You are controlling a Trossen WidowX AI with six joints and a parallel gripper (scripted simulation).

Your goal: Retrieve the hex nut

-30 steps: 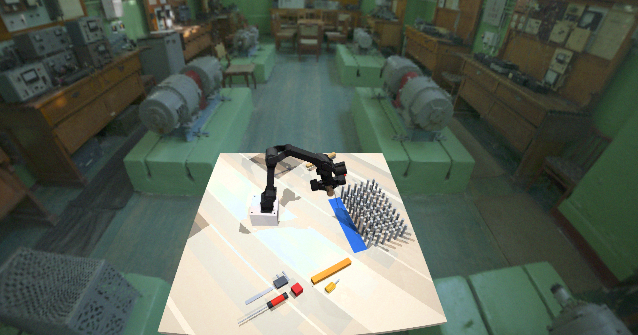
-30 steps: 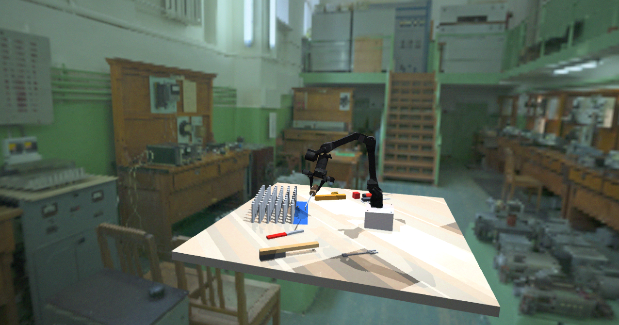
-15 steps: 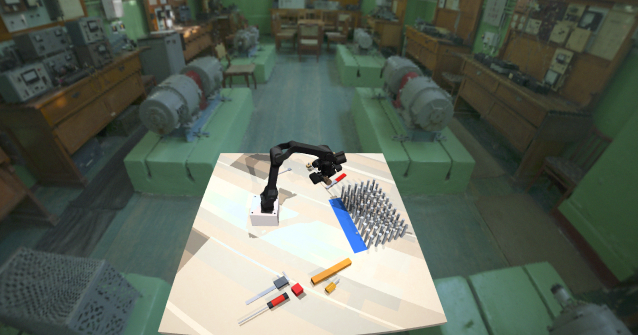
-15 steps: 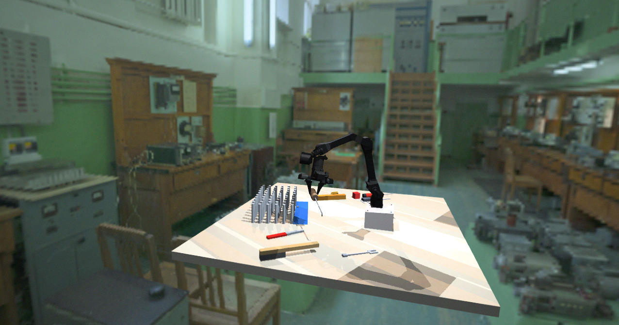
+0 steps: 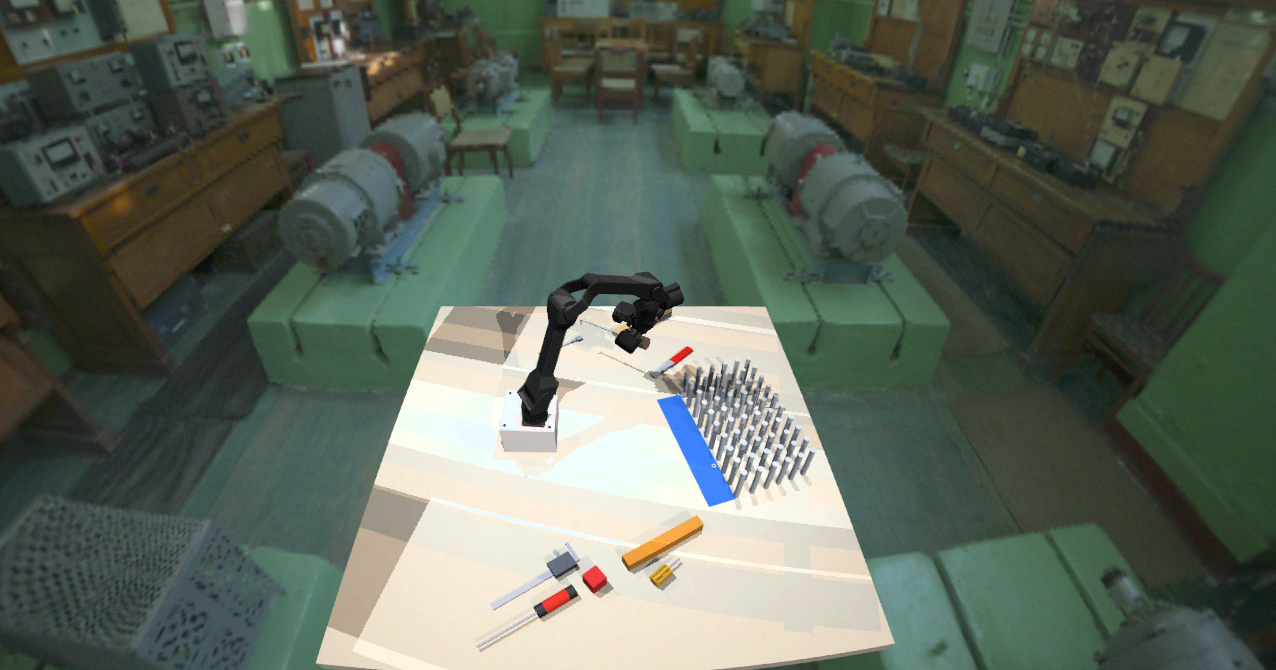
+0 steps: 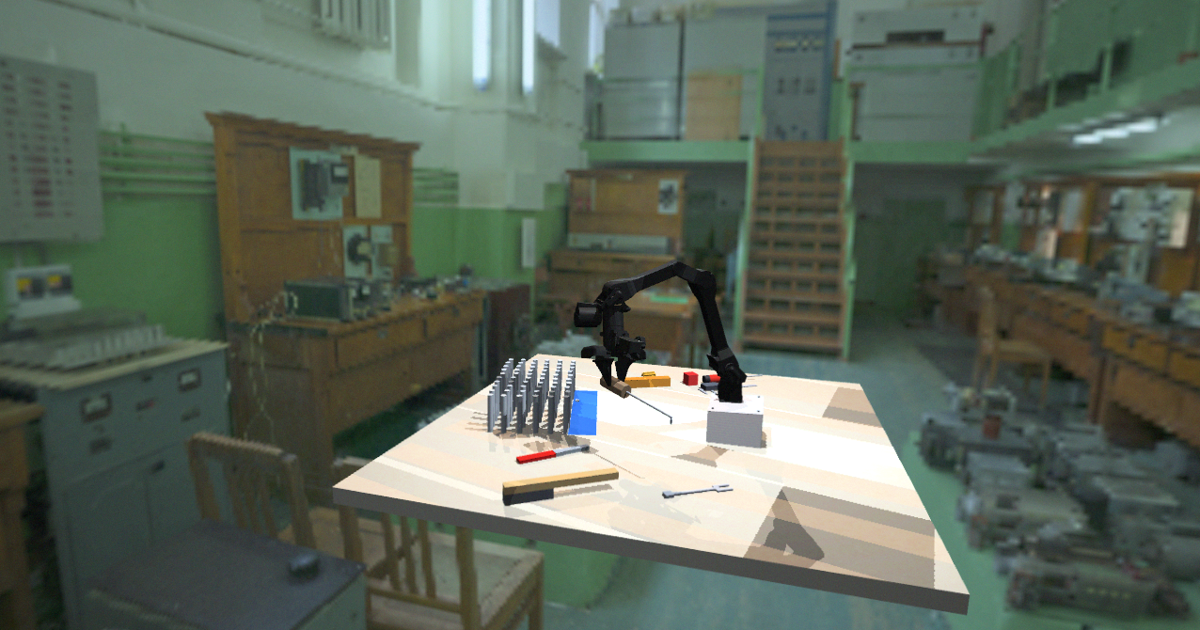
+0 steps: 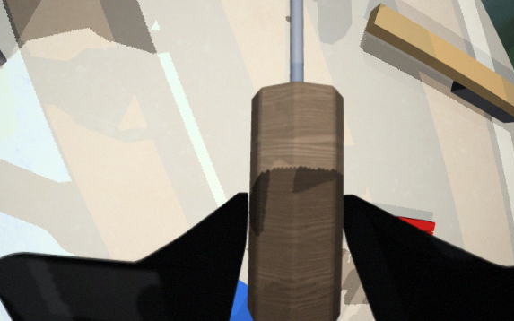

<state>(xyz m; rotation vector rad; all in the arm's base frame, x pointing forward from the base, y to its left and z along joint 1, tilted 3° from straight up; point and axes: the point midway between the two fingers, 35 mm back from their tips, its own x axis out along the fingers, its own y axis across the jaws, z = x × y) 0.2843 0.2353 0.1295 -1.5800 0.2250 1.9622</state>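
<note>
The grey wrench lies 250 mm behind my gripper tip, 170 mm to the left of it and 170 mm below it. Round my gripper tip: yellow-handled scraper: 660 mm to the right, 160 mm below, 50 mm ahead; then blue taped strip: 270 mm to the right, 180 mm below, 170 mm ahead; then orange bar: 580 mm to the right, 160 mm below, 60 mm ahead.
</note>
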